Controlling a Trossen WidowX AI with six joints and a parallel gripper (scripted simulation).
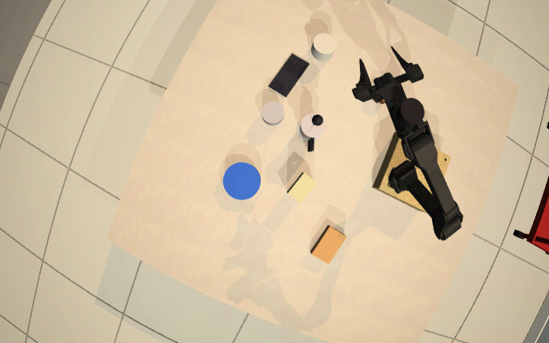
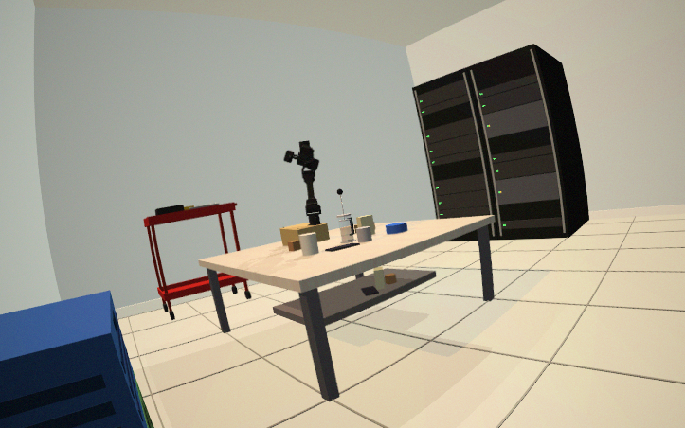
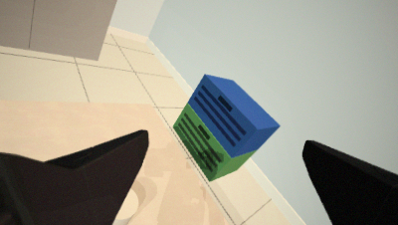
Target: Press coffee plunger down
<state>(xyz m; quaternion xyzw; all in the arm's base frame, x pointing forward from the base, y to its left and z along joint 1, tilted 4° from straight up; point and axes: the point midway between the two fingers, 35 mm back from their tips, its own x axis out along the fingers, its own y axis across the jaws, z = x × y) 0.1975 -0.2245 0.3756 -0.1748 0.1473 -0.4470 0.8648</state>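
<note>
Right now my gripper tip is 8 cm short of the coffee press, 20 cm to the right of it and 32 cm above it. The rest, counted from my gripper tip: grey cylinder (21 cm ahead, 17 cm to the left, 42 cm below); white cylinder (12 cm ahead, 11 cm to the right, 41 cm below); blue disc (24 cm ahead, 41 cm to the left, 43 cm below).
</note>
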